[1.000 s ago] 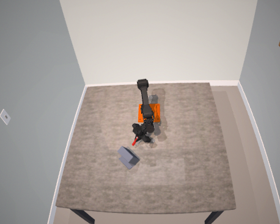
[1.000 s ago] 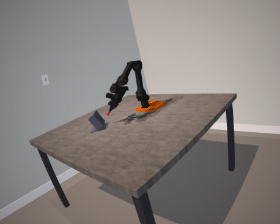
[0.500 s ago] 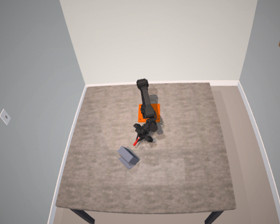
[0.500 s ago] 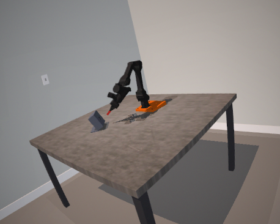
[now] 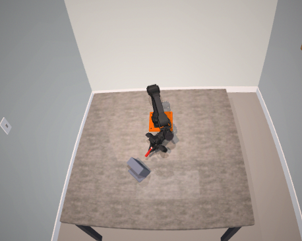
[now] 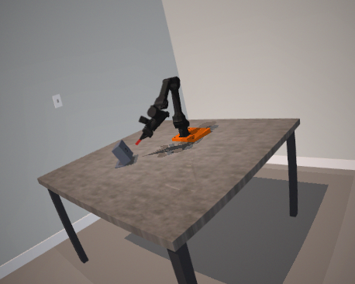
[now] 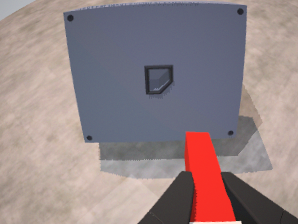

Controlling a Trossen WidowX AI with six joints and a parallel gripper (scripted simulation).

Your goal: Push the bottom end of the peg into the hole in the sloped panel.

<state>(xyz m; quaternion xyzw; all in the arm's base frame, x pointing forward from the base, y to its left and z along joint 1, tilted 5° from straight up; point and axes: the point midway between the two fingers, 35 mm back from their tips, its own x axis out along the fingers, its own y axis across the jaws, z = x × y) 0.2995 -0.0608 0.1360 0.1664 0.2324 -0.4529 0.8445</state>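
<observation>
My gripper tip is 9 cm short of the sloped panel, 8 cm to the left of it and 5 cm above it. Round my gripper tip: peg 1 cm behind, 1 cm to the left, 1 cm above.
</observation>
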